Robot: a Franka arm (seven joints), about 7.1 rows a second.
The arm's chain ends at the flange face. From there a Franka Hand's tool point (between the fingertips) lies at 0.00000 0.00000 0.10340 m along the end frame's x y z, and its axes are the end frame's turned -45 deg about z.
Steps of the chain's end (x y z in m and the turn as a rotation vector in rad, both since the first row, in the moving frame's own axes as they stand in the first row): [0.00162, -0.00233, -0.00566, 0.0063, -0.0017, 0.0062]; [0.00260, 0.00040, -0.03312, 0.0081, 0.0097, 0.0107]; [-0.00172, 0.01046, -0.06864, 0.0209, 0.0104, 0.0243]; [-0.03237, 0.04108, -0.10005, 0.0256, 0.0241, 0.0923]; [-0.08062, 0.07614, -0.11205, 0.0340, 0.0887, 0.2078]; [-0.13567, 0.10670, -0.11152, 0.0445, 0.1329, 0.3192]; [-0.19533, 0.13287, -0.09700, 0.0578, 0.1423, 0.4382]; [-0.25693, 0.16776, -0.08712, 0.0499, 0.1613, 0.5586]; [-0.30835, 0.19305, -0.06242, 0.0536, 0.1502, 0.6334]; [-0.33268, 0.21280, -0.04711, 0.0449, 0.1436, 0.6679]
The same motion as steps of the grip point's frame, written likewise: [0.00313, -0.00109, -0.00566, 0.0057, 0.0033, 0.0062]; [0.00286, 0.00225, -0.03313, -0.0011, 0.0126, 0.0107]; [-0.00632, 0.00544, -0.06867, 0.0074, 0.0221, 0.0243]; [-0.04830, 0.00622, -0.10011, 0.0011, 0.0351, 0.0923]; [-0.10237, 0.00172, -0.11251, -0.0387, 0.0868, 0.2078]; [-0.15969, -0.01210, -0.11253, -0.0625, 0.1254, 0.3192]; [-0.21929, -0.03506, -0.09820, -0.0598, 0.1415, 0.4382]; [-0.28793, -0.05117, -0.08855, -0.0788, 0.1493, 0.5586]; [-0.34284, -0.07040, -0.06369, -0.0683, 0.1441, 0.6334]; [-0.37530, -0.07368, -0.04824, -0.0698, 0.1333, 0.6679]
